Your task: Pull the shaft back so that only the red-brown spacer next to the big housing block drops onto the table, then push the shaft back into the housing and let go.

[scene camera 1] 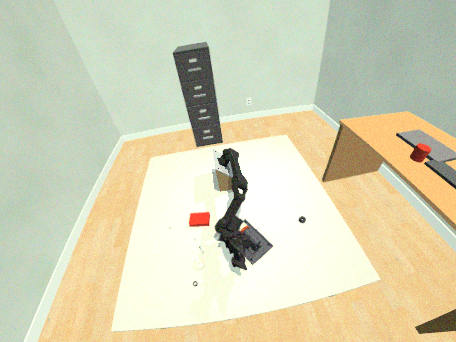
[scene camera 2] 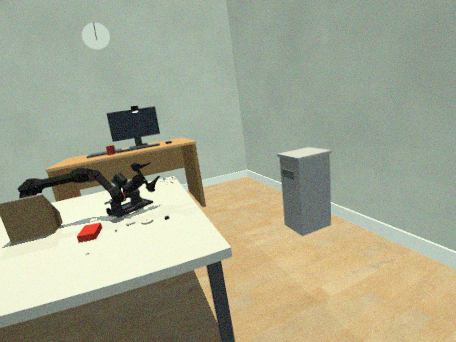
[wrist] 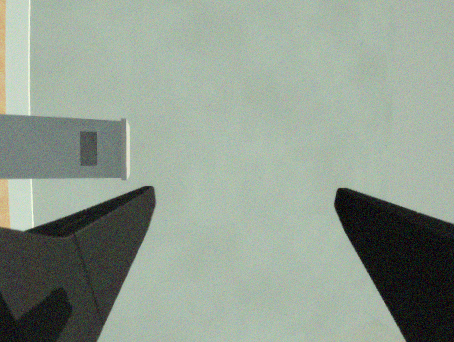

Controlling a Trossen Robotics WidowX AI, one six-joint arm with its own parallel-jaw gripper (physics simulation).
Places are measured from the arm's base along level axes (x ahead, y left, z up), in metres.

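Pixels of known places: gripper, between the fingertips: (scene camera 1: 245,262) (scene camera 2: 155,169) (wrist: 245,195); arm's base, origin of its link: (scene camera 1: 222,162) (scene camera 2: 26,204).
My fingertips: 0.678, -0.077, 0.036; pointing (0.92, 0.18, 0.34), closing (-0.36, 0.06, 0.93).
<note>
Ahead of a thing's pixels: the offset from my fingertips to its middle, as dx, dy, dz. Level surfaces: height alone.
A dark base plate (scene camera 1: 265,243) (scene camera 2: 144,205) carries the dark housing assembly on the table @[dz -0.207] (scene camera 1: 320,260) (scene camera 2: 150,260). A small orange-red part @[-0.204, +0.064, -0.128] (scene camera 1: 244,229) with a cream part beside it shows at the plate's upper left in scene camera 1; I cannot tell which spacer it is. The arm hides much of the assembly, and the shaft and the red-brown spacer next to the big block cannot be made out. My gripper (scene camera 2: 154,170) (wrist: 245,195) is open with nothing between its fingers. It is raised above the plate and points sideways toward the wall.
A red box @[-0.397, -0.161, -0.192] (scene camera 1: 199,219) (scene camera 2: 90,232) lies left of the arm. A black ring @[-0.183, +0.416, -0.200] (scene camera 1: 302,219), a pale ring @[-0.132, -0.215, -0.202] (scene camera 1: 199,265) (scene camera 2: 146,221) and a small dark ring @[-0.041, -0.252, -0.202] (scene camera 1: 195,283) lie on the table. A brown block (scene camera 2: 31,220) stands near the arm's base.
</note>
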